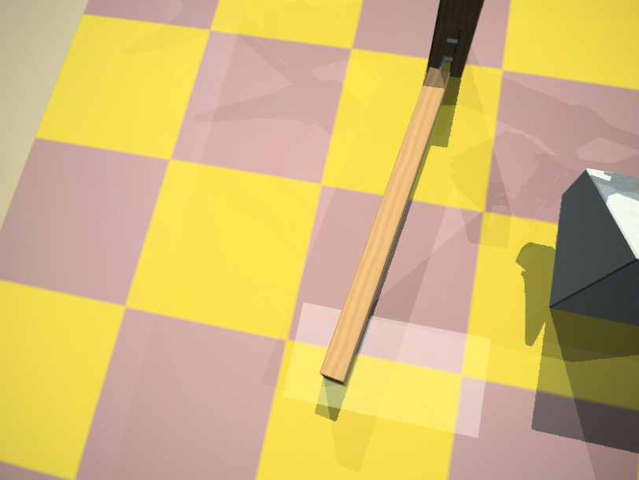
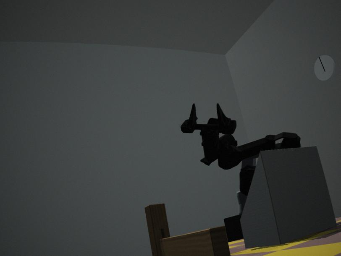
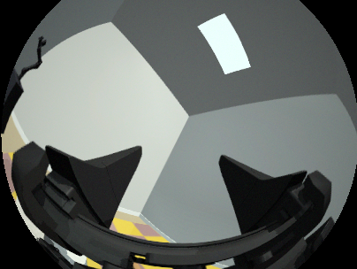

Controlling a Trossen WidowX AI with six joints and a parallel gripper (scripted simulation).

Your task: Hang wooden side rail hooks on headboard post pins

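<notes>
Now: the dark wooden headboard post 19 cm ahead of my gripper tip, 11 cm to the right of it and 39 cm below it.
</notes>
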